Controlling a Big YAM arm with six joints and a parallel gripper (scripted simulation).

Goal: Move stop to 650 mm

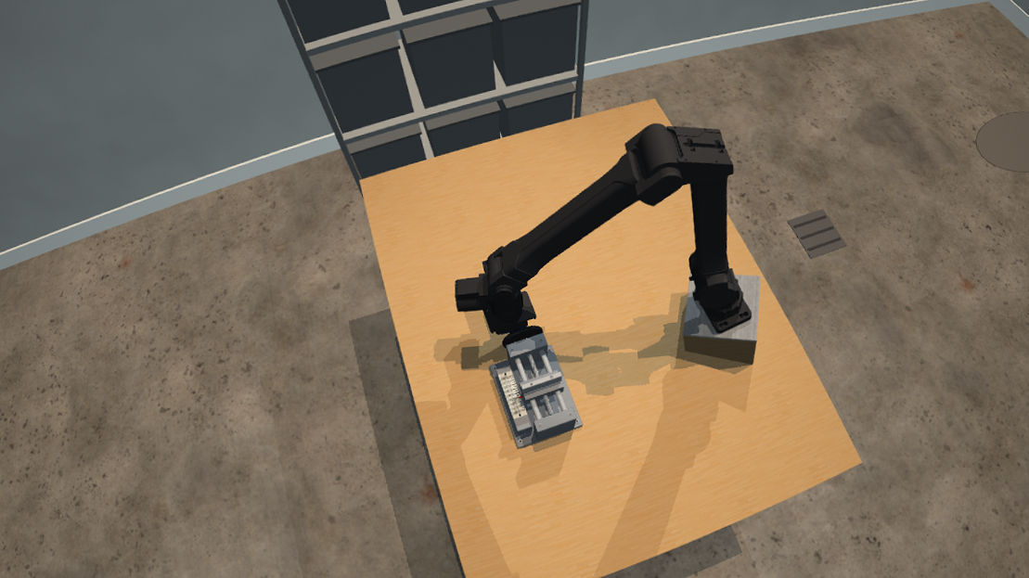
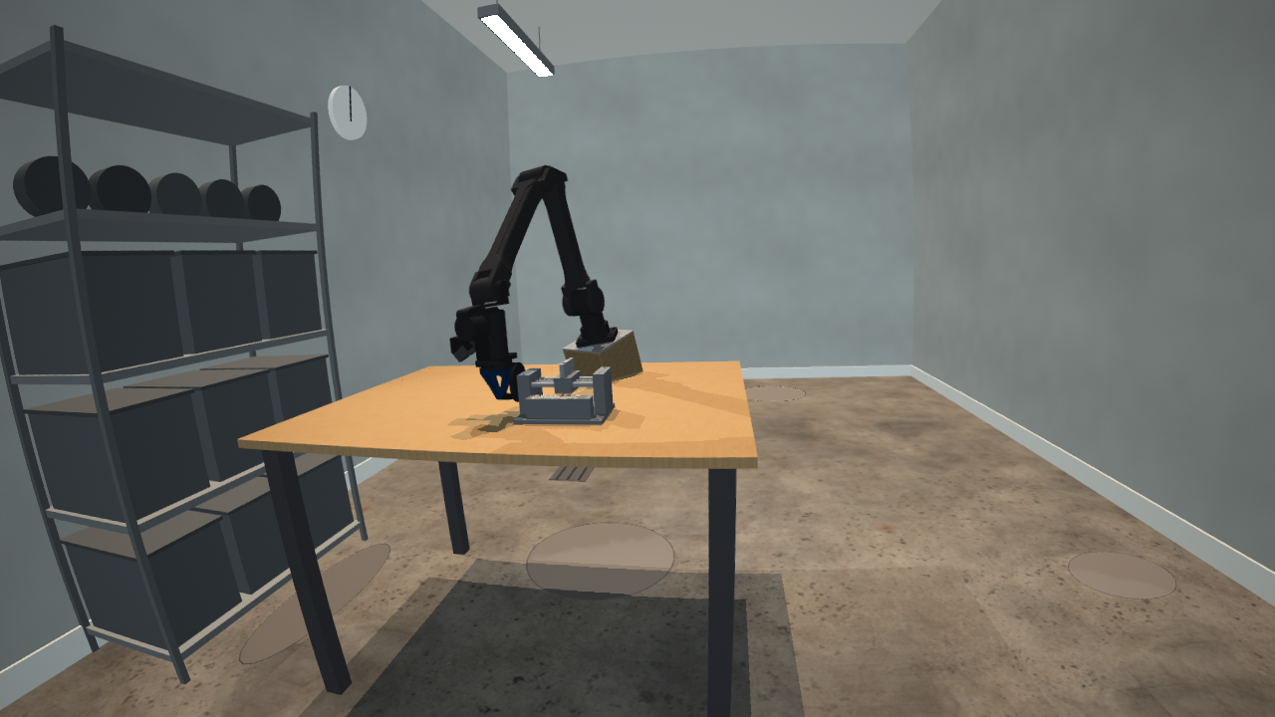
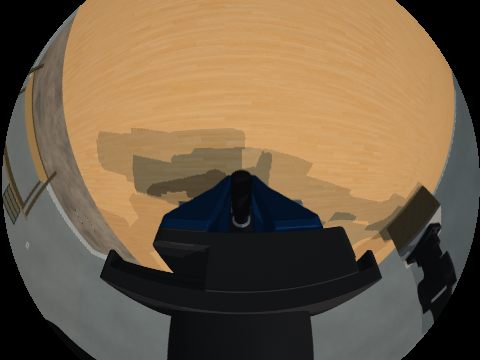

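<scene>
Now: hand 1 cm to the right of the handwheel handle. Also, from my hand: black handwheel: 3 cm to the left; then grey stop fixture: 16 cm to the left, 4 cm above.
</scene>
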